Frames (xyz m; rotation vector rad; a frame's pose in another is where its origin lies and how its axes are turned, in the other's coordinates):
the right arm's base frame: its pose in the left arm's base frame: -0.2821 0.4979 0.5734 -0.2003 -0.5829 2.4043
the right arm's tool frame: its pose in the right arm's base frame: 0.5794 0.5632 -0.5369 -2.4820 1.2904 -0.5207
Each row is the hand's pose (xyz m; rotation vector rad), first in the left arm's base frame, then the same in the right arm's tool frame.
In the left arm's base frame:
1: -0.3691 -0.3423 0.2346 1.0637 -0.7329 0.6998
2: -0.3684 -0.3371 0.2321 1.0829 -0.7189 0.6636
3: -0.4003 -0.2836 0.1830 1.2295 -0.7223 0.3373
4: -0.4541 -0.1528 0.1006 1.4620 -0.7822 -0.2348
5: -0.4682 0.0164 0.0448 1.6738 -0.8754 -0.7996
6: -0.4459 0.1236 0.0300 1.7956 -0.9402 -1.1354
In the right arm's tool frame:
1: -0.6356 0.3931 -0.9418 2.6916 0.8916 -1.1207
2: -0.6326 0.3945 -0.9370 2.6801 0.9439 -1.1441
3: -0.6140 0.3731 -0.8630 2.4428 1.2886 -1.4207
4: -0.5483 0.3404 -0.7167 -1.8228 -1.6981 1.8887
5: -0.4360 0.3467 -0.5778 -1.0462 -1.8280 2.2470
6: -0.3538 0.3792 -0.5114 -0.5609 -1.7880 2.4041

